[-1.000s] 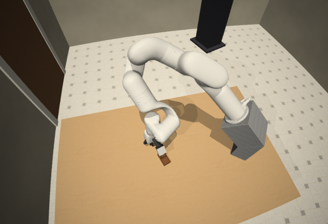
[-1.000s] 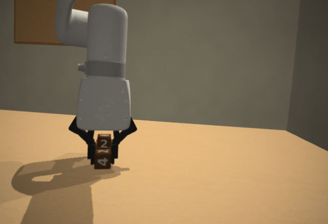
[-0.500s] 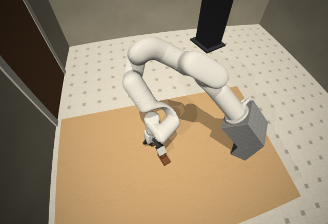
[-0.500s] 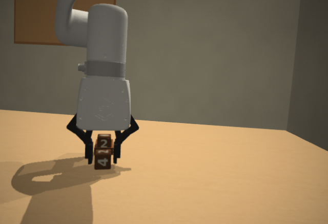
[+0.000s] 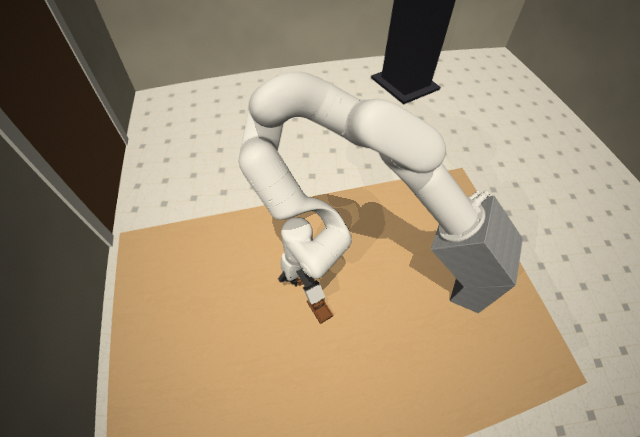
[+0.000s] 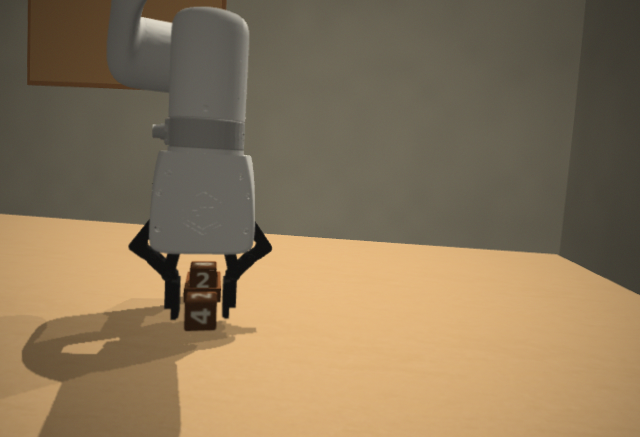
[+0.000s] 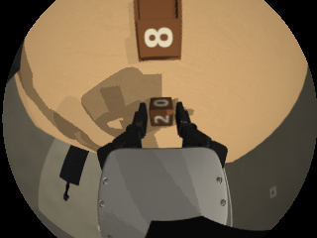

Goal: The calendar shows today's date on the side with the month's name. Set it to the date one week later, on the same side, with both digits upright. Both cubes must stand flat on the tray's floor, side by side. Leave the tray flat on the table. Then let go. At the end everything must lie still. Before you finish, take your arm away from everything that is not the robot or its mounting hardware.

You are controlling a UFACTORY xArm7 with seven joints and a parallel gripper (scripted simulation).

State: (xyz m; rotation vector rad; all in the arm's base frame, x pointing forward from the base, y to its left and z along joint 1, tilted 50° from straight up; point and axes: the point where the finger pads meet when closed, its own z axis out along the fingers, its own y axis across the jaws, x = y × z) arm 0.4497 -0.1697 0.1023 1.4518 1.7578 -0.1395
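The brown tray lies 110 mm to the left of my hand and 20 mm below it.
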